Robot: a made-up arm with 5 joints. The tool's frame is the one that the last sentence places.
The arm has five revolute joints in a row. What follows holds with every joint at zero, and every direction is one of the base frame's.
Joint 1 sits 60.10 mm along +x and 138.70 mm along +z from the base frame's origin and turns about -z.
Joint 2 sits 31.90 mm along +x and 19.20 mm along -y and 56.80 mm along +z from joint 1 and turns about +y.
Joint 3 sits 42.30 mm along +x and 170.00 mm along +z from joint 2 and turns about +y.
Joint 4 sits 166.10 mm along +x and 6.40 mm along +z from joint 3 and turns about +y.
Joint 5 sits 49.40 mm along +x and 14.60 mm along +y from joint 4 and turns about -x.
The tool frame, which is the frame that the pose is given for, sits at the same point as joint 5; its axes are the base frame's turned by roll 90.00, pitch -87.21 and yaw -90.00 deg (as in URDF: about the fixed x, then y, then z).
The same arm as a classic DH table. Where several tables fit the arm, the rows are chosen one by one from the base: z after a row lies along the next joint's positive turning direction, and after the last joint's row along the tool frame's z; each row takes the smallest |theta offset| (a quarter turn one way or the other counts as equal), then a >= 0, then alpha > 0; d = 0 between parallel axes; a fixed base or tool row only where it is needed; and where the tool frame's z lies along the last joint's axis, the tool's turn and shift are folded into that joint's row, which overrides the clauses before.
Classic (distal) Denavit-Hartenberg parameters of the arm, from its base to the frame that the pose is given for. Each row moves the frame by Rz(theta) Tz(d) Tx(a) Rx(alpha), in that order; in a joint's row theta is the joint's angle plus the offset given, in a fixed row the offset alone. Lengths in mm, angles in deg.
base (fixed): d 0; theta0 0; a 60.1; alpha 180
joint 1: d -195.5; theta0 0; a 31.9; alpha 90
joint 2: d 0; theta0 -76.03; a 175.2; alpha 0
joint 3: d 0; theta0 73.82; a 166.2; alpha 0
joint 4: d -4.6; theta0 -87.79; a 0; alpha 90
joint 5: d -49.4; theta0 -2.79; a 0; alpha 0

